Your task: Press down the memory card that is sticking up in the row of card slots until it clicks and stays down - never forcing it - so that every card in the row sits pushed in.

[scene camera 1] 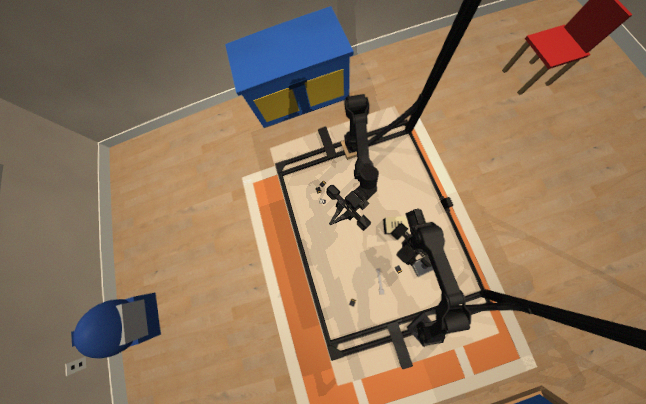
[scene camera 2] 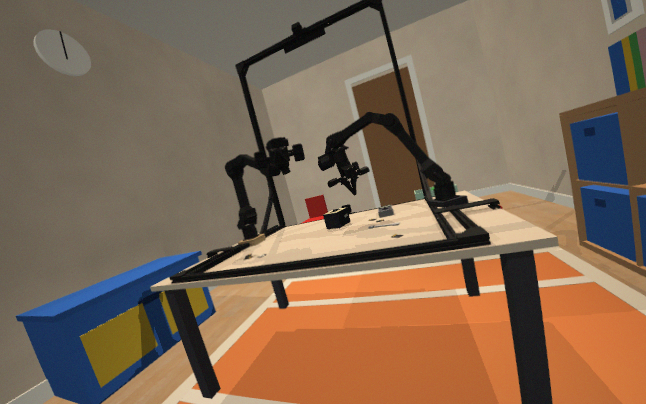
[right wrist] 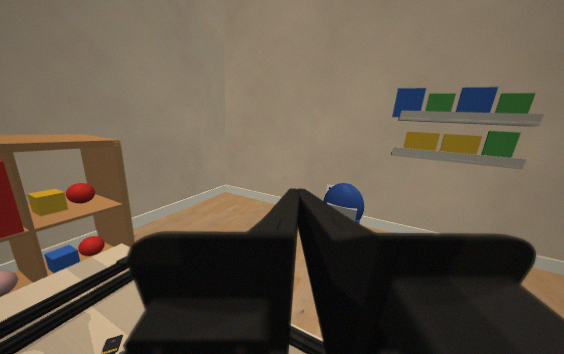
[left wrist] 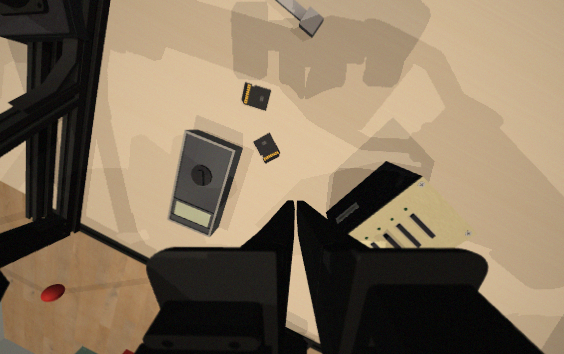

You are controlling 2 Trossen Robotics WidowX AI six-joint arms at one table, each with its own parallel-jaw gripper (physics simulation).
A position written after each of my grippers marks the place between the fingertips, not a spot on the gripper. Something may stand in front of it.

My left gripper (scene camera 1: 408,247) is shut, holding nothing. Also in view: a grey device (left wrist: 207,165). My right gripper (scene camera 1: 329,224) is shut and holds nothing.
My left gripper shows as well in the left wrist view (left wrist: 294,207). My right gripper is seen too in scene camera 2 (scene camera 2: 277,149) and in the right wrist view (right wrist: 296,196). The right wrist view misses the grey device: it is out of frame.
